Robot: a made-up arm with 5 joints.
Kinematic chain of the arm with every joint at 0, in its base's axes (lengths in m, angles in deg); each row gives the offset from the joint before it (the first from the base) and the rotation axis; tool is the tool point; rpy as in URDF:
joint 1: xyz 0 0 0.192 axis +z
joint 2: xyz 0 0 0 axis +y
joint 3: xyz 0.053 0 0.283 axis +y
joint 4: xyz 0.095 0 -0.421 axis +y
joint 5: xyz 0.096 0 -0.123 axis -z
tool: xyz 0 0 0 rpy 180 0 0
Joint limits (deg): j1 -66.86..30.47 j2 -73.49..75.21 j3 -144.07..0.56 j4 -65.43..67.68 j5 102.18..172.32
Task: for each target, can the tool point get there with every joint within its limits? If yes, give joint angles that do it. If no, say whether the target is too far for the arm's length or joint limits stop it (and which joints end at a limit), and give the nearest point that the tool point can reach.
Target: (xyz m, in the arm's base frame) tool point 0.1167 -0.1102 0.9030
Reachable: yes | joints -43.36 -46.76 -80.94 6.47 136.23
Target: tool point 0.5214 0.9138 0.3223
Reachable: no: too far | nearest point 0.7435 0.4374 0.3151 | short by 0.526 m
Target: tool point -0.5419 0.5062 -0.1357
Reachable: no: joint limits stop it (at a limit: joint 2, joint 3) | nearest point -0.1822 0.1702 -0.0187 | short by 0.506 m
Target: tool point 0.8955 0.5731 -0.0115
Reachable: no: too far | nearest point 0.7340 0.4318 0.0496 | short by 0.223 m
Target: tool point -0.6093 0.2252 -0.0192
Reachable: no: joint limits stop it (at a limit: joint 2, joint 3) | nearest point -0.2376 0.0878 0.0071 | short by 0.397 m
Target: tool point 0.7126 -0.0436 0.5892
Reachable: yes | joints -3.50 36.91 -122.99 -27.19 156.89
